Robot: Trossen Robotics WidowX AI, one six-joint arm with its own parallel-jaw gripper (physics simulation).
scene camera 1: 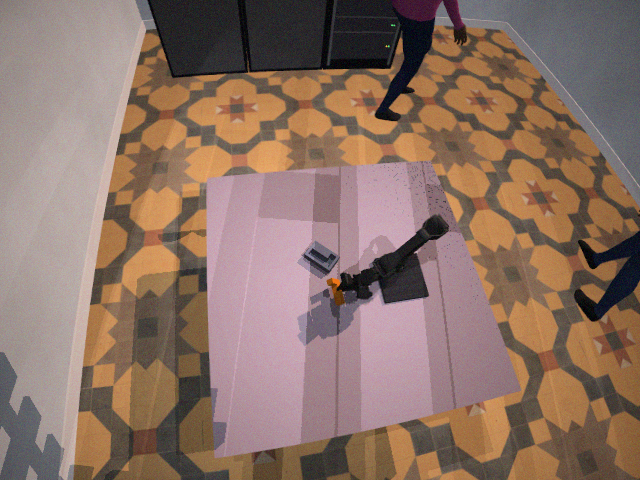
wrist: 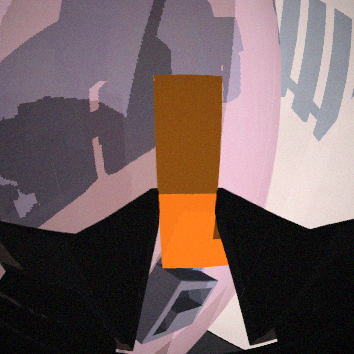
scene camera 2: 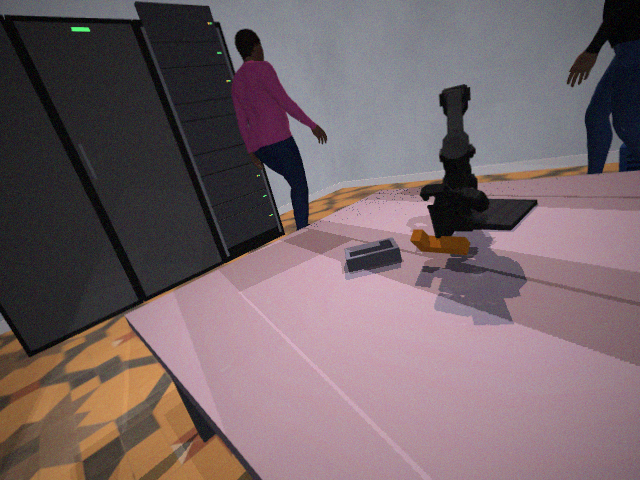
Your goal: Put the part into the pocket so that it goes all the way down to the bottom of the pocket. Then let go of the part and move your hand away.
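Frame: origin at the arm's base, x ahead, y left, z up, level; metres.
Seen in the pictures: gripper, between the fingertips: point(scene camera 1: 338, 290) point(wrist: 186, 195) point(scene camera 2: 440, 241); arm's base, origin of its link: point(scene camera 2: 460, 213).
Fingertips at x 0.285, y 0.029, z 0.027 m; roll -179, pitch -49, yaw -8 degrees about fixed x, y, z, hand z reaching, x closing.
Pixels of each thing's top centre, then the offset from my fingertips to it. Level surfaces: height alone.
- orange part, centre of its top: point(wrist: 266, 195) point(scene camera 2: 437, 228) point(scene camera 1: 336, 289) dx +0.017, dy +0.003, dz +0.038 m
- grey block, centre of its top: point(wrist: 188, 308) point(scene camera 2: 370, 247) point(scene camera 1: 322, 255) dx +0.007, dy -0.188, dz -0.015 m
- pink table top, height of its surface: dz -0.051 m
The orange part point(scene camera 1: 338, 297) point(scene camera 2: 452, 244) point(wrist: 187, 135) is a long bar with a raised or bent end. My gripper point(scene camera 1: 339, 288) point(scene camera 2: 442, 236) point(wrist: 186, 195) is shut on it near the middle, with one dark finger on each side. The part is above the table, apart from the pocket block; its exact height is hard to tell. The grey block point(scene camera 1: 327, 263) point(scene camera 2: 382, 260) point(wrist: 150, 300) has a dark pocket open at its top and lies on the table. In the wrist view it shows below the part, partly hidden by the left finger.
The pink table top point(scene camera 1: 268, 335) point(scene camera 2: 330, 330) lies under the block and the arm. The arm's black base plate point(scene camera 1: 404, 286) point(scene camera 2: 509, 214) is on the table behind the gripper. Dark cabinets point(scene camera 1: 206, 36) point(scene camera 2: 77, 129) and two people stand beyond the table.
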